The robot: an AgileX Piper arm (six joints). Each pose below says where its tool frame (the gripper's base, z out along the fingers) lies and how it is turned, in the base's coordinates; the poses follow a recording.
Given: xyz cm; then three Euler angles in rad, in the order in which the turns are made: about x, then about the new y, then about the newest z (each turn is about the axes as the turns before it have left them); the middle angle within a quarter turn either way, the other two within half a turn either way.
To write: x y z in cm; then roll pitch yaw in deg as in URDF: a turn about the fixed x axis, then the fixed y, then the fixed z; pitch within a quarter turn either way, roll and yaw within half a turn. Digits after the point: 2 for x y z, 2 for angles.
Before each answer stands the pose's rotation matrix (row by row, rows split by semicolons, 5 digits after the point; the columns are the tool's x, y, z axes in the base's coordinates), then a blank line. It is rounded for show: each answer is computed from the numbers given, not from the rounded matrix.
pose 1, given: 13.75 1.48 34.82 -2.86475 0.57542 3.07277
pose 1, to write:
-0.83698 -0.05769 0.54419; 0.08224 0.96987 0.22931; -0.54102 0.23667 -0.80702

13.75 1.48 34.82 163.66 32.75 174.39
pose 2, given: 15.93 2.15 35.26 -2.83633 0.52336 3.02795
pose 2, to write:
-0.86056 -0.09822 0.49979; 0.04109 0.96465 0.26031; -0.50769 0.24455 -0.82610

15.93 2.15 35.26 163.51 30.51 177.27
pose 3, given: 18.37 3.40 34.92 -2.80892 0.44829 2.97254
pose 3, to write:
-0.88834 -0.15162 0.43343; -0.01950 0.95551 0.29430; -0.45877 0.25299 -0.85178

18.37 3.40 34.92 163.46 27.31 -178.74
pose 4, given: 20.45 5.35 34.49 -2.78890 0.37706 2.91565
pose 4, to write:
-0.90612 -0.20829 0.36819; -0.08629 0.94309 0.32116; -0.41413 0.25924 -0.87252

20.45 5.35 34.49 163.45 24.46 -174.56
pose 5, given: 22.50 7.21 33.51 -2.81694 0.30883 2.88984
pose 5, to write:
-0.92266 -0.23732 0.30394; -0.14219 0.94204 0.30389; -0.35844 0.23717 -0.90292

22.50 7.21 33.51 165.28 21.00 -171.24
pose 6, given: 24.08 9.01 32.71 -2.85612 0.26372 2.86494
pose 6, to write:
-0.92872 -0.26369 0.26067; -0.19147 0.94309 0.27187; -0.31753 0.20258 -0.92635

24.08 9.01 32.71 167.66 18.51 -168.35
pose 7, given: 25.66 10.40 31.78 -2.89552 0.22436 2.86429
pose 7, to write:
-0.93769 -0.26690 0.22248; -0.21339 0.94766 0.23749; -0.27422 0.17522 -0.94557

25.66 10.40 31.78 169.50 15.92 -167.18
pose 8, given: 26.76 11.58 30.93 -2.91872 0.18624 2.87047
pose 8, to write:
-0.94681 -0.26318 0.18517; -0.22176 0.95060 0.21721; -0.23318 0.16459 -0.95840

26.76 11.58 30.93 170.26 13.48 -166.82
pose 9, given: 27.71 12.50 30.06 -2.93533 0.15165 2.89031
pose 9, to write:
-0.95748 -0.24579 0.15107; -0.21341 0.95576 0.20245; -0.19415 0.16160 -0.96757

27.71 12.50 30.06 170.52 11.19 -167.43
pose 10, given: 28.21 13.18 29.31 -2.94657 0.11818 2.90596
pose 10, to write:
-0.96558 -0.23183 0.11791; -0.20682 0.95927 0.19244; -0.15772 0.16143 -0.97420

28.21 13.18 29.31 170.59 9.07 -167.91
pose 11, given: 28.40 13.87 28.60 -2.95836 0.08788 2.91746
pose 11, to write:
-0.97122 -0.22140 0.08777; -0.20295 0.96222 0.18151; -0.12464 0.15847 -0.97947

28.40 13.87 28.60 170.81 7.16 -168.20
